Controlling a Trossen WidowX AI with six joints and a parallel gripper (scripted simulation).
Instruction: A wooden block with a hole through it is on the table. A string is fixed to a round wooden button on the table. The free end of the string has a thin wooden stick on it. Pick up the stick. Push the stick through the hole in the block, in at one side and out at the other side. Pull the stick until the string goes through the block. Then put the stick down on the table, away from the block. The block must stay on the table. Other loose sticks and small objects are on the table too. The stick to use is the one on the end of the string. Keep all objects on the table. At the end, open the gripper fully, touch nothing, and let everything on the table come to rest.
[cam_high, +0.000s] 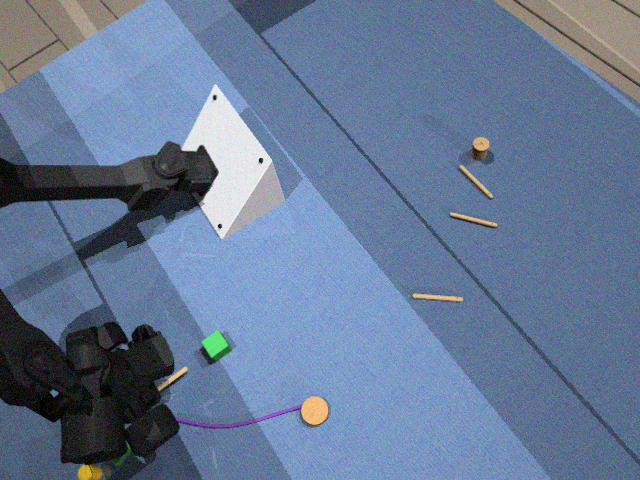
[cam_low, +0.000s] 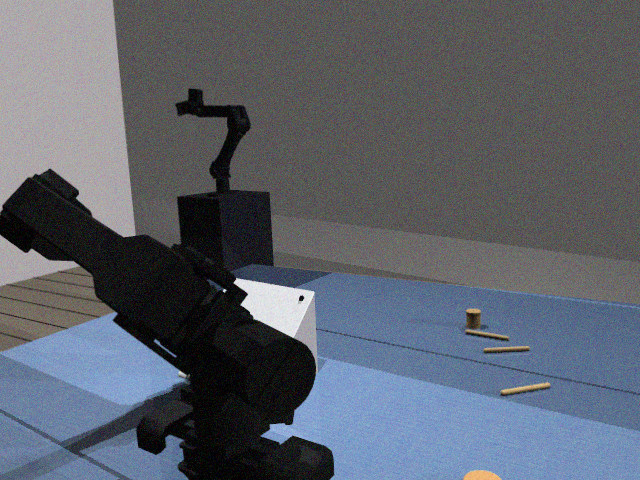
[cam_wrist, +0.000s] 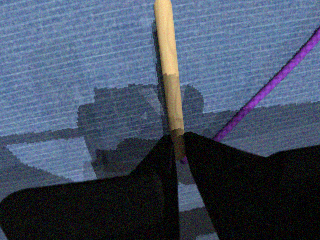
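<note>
The yellow cylinder lies 60 mm ahead of my gripper tip and 110 mm to the right of it. The rest, counted from my gripper tip: round wooden button 140 mm ahead, 210 mm to the left, 10 mm below; then thin wooden stick 10 mm to the left; then small wooden cylinder 90 mm behind, 660 mm to the left.
</note>
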